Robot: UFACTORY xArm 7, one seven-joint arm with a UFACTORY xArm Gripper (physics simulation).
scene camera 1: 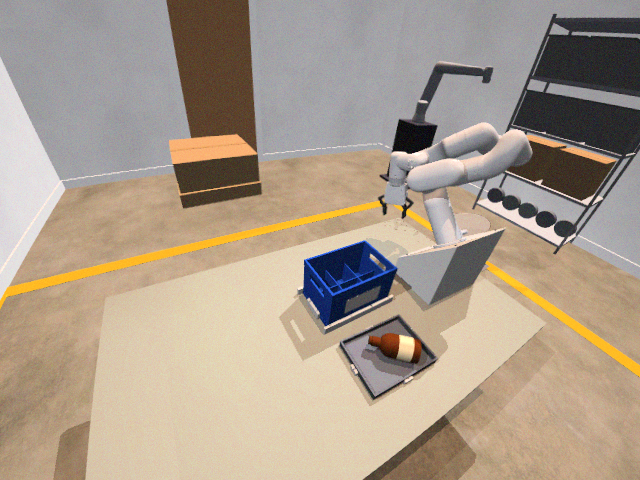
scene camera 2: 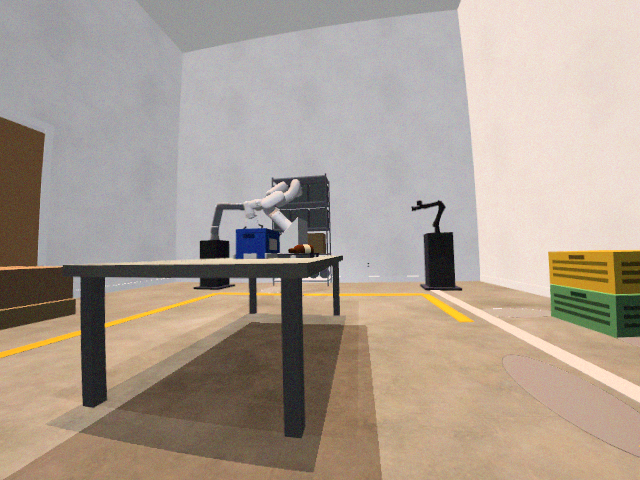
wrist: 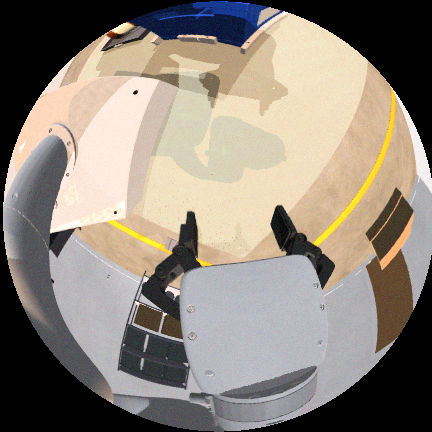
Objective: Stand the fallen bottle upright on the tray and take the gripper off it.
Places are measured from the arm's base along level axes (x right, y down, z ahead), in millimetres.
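Pixels of known places: gripper, between the fingertips: (scene camera 1: 393, 216) (wrist: 235, 217); arm's base, origin of its link: (scene camera 1: 449, 243) (scene camera 2: 291, 230) (wrist: 49, 159).
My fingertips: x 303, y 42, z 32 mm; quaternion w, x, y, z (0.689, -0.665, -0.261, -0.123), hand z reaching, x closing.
Note:
For each thing: its middle in the pictures, then the offset to it from my fingertips. "*": a spot on its surface instead.
- brown bottle, middle of its body: (scene camera 1: 393, 345) (scene camera 2: 300, 250) dx -504, dy +122, dz +353 mm
- grey tray, a spot on its surface: (scene camera 1: 378, 388) * dx -586, dy +159, dz +456 mm
- blue crate, middle of its body: (scene camera 1: 347, 281) (scene camera 2: 259, 244) dx -241, dy +76, dz +379 mm
A brown bottle (scene camera 1: 391, 346) (scene camera 2: 301, 249) with a cream label lies on its side on the grey tray (scene camera 1: 378, 388). In scene camera 1 its neck points left, towards the crate side, and its base is at the right, near the tray's right corner. In the wrist view a small part of the bottle (wrist: 119, 32) and the dark tray (wrist: 116, 45) show at the top left edge. My gripper (scene camera 1: 394, 212) (wrist: 235, 217) is open and empty. It hangs above the far end of the table, behind the blue crate and well away from the bottle.
A blue crate (scene camera 1: 361, 298) (scene camera 2: 250, 243) (wrist: 220, 27) with dividers stands between low white rails, behind the tray. A grey upright panel (scene camera 1: 431, 276) stands beside the arm's base, right of the crate. Cardboard boxes (scene camera 1: 217, 162), a shelf rack and other arms on black stands are farther off.

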